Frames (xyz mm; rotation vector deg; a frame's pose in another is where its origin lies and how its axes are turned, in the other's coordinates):
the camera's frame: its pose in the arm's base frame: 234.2 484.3 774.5 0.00 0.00 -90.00
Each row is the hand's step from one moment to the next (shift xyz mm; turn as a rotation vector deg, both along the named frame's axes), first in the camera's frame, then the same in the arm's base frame.
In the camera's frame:
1: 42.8 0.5 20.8 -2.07 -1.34 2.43
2: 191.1 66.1 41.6 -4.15 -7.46 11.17
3: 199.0 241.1 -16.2 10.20 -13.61 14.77
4: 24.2 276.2 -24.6 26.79 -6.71 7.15
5: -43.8 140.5 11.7 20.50 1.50 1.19
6: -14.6 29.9 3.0 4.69 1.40 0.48
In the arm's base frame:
1: 0.5 -42.8 20.8 -1.34 2.07 2.43
2: 66.1 -191.1 41.6 -7.46 4.15 11.17
3: 241.1 -199.0 -16.2 -13.61 -10.20 14.77
4: 276.2 -24.2 -24.6 -6.71 -26.79 7.15
5: 140.5 43.8 11.7 1.50 -20.50 1.19
6: 29.9 14.6 3.0 1.40 -4.69 0.48

